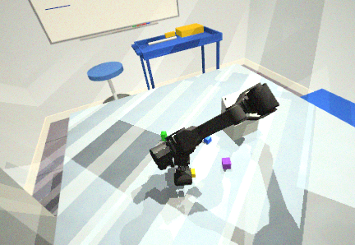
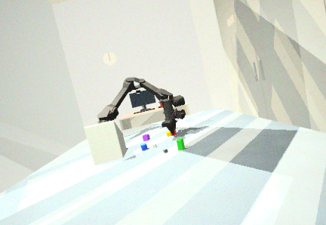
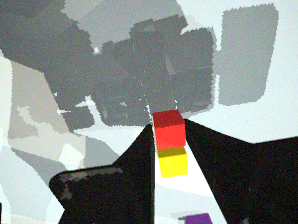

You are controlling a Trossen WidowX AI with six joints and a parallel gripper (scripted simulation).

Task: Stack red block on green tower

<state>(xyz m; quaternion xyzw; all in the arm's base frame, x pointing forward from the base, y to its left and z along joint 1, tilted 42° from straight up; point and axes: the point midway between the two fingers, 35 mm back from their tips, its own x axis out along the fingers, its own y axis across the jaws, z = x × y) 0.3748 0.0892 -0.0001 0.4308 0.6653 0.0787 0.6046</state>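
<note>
My gripper tip is now 30 mm past the yellow block, 10 mm to the right of it and 10 mm below it. The rest, counted from my gripper tip: purple block (170 mm behind, 60 mm to the left, 10 mm above); then red block (right at my gripper tip); then blue block (190 mm behind, 100 mm to the right, 10 mm above).
</note>
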